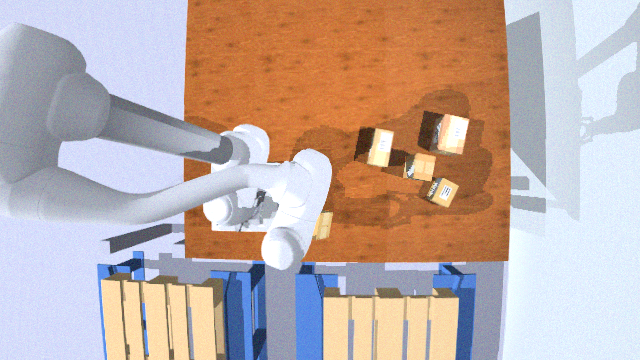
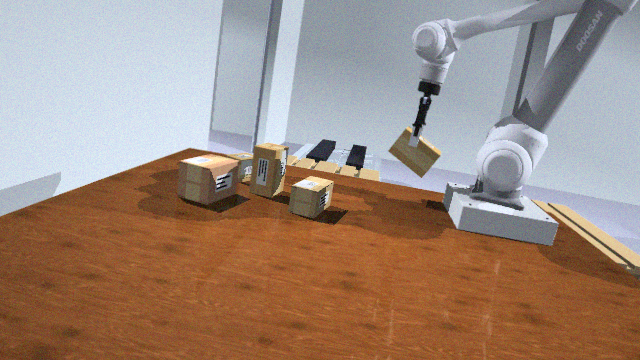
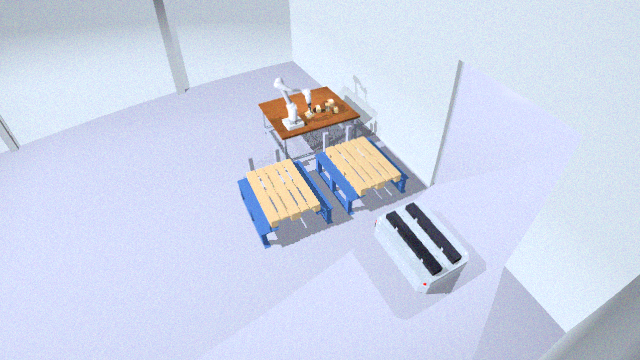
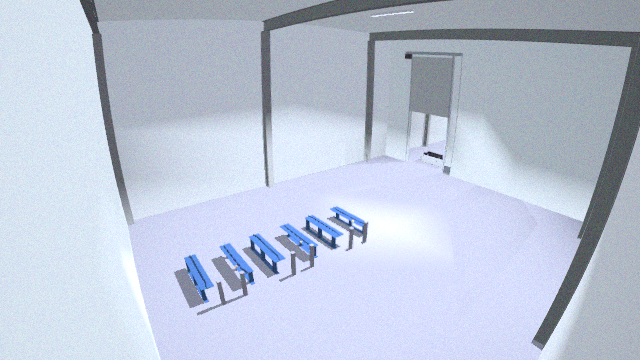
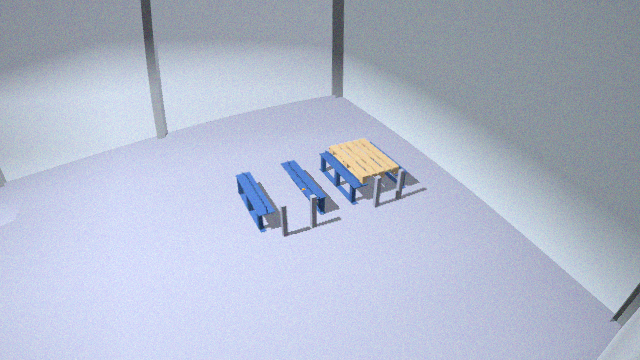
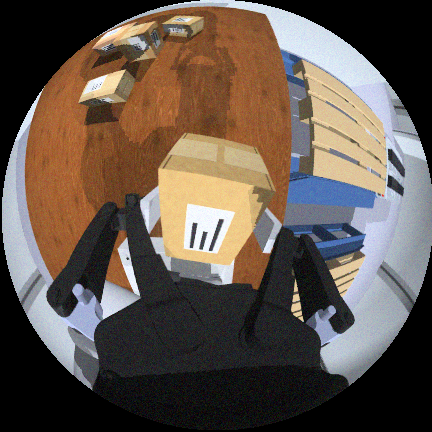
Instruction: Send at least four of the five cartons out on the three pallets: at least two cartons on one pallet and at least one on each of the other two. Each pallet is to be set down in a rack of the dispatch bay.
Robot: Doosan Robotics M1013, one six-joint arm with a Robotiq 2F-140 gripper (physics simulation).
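Frame: origin at the arm's base, x right, y up, z back, level; centimetres.
Seen in the pictures: gripper, between the fingertips: [image 2: 413,144] [image 3: 310,112] [image 6: 209,201]; arm's base, origin of its link: [image 2: 494,198] [image 3: 293,121].
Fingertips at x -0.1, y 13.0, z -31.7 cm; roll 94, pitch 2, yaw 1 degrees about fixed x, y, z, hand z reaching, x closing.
Observation:
Offsets run from my fingertips to a thing's top centre. Level surfaces: height alone.
My gripper [image 2: 414,137] [image 6: 209,201] is shut on a tan carton [image 1: 324,225] [image 2: 416,154] [image 6: 202,192], held tilted in the air above the table beside the arm's base. Four cartons stand on the table: a larger pinkish one {dy -10.4, dx -48.0, dz -52.1 cm} [image 1: 455,134] [image 2: 207,180], a tall one {dy -5.7, dx -30.8, dz -40.8 cm} [image 1: 422,166] [image 2: 267,171] [image 6: 142,42], a small one {dy -12.9, dx -36.2, dz -23.2 cm} [image 1: 381,147] [image 2: 311,196] [image 6: 107,87] and another {dy -12.9, dx -22.7, dz -54.9 cm} [image 1: 444,192] [image 6: 183,26]. Two pallets [image 1: 157,320] [image 1: 390,325] lie on blue racks beside the table; a third pallet [image 5: 363,160] is on a store rack. The dispatch bay's blue racks [image 4: 266,252] hold no pallet.
The arm's white base [image 2: 505,225] stands on the wooden table {dy -20.9 cm} [image 2: 300,280]. A white mobile robot [image 3: 404,254] with two black strips stands on the floor near the pallet racks. Grey posts [image 4: 293,264] [image 5: 313,211] stand at rack ends. A doorway leads from the dispatch bay.

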